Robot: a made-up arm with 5 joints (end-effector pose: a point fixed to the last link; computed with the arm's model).
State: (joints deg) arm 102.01 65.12 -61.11 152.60 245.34
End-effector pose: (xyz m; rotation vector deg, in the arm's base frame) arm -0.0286 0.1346 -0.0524 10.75 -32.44 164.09
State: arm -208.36 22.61 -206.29 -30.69 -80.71
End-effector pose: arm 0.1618 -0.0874 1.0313 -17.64 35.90 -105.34
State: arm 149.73 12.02 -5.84 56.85 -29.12
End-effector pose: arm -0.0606 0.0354 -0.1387 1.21 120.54 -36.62
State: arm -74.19 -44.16 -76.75 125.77 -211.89
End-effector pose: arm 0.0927 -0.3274 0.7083 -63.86 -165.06 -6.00
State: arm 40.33 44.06 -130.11 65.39 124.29
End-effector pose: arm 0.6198 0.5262 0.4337 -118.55 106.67 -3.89
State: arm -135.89 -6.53 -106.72 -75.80 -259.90
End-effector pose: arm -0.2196 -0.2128 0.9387 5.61 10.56 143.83
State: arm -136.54 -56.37 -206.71 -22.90 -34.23
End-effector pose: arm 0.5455 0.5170 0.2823 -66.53 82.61 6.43
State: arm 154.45 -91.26 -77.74 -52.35 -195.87
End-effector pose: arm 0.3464 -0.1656 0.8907 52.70 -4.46 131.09
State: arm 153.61 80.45 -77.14 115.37 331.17
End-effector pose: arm -0.1187 0.0589 -0.2120 -1.35 63.54 -49.69
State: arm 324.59 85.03 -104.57 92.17 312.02
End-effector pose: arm 0.3161 -0.2248 -0.2652 -116.42 -12.82 64.28
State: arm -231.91 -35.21 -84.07 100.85 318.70
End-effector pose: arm -0.2626 0.3350 0.7602 -15.37 -165.50 -19.59
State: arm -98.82 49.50 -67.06 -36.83 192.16
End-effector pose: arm -0.0923 -0.5949 -0.0070 109.71 75.43 -46.94
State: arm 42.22 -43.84 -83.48 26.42 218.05
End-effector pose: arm 0.2353 0.2135 1.0078 -3.09 84.89 66.30
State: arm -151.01 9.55 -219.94 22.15 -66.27
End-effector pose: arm 0.3433 0.1902 1.0000 -6.20 5.65 -37.21
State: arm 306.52 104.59 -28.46 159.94 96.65
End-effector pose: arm -0.1265 0.1708 0.1576 -18.20 68.23 -123.32
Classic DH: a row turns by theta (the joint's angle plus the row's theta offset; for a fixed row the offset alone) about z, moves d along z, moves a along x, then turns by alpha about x. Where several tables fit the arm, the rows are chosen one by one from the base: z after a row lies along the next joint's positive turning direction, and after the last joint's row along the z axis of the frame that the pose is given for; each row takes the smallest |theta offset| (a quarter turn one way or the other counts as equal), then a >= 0, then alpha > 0; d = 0 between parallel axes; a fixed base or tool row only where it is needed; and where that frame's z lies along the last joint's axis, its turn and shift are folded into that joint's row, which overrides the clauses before.
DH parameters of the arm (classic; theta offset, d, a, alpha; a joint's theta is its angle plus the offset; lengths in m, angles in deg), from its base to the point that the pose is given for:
joint 1: 0 0.3192 0 -90
joint 2: -79.36 0 0.2106 0
joint 3: -23.39 0 -0.5074 0
joint 4: -77.25 0 -0.1008 90
joint 5: 180 0.1287 0 0

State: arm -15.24 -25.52 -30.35 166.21 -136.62
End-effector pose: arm 0.2535 -0.0691 0.2880 -34.41 -61.29 24.56
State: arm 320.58 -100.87 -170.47 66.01 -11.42
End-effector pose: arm -0.6558 0.5391 0.2680 -30.57 7.62 126.62
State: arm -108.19 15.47 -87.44 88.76 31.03
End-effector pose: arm -0.2052 -0.6244 0.3093 -58.68 157.88 19.43
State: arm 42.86 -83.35 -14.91 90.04 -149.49
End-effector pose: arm 0.2864 0.2658 0.4507 -18.64 172.25 7.44
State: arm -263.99 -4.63 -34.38 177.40 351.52
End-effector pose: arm -0.0272 0.2583 0.2439 28.35 36.60 -87.99
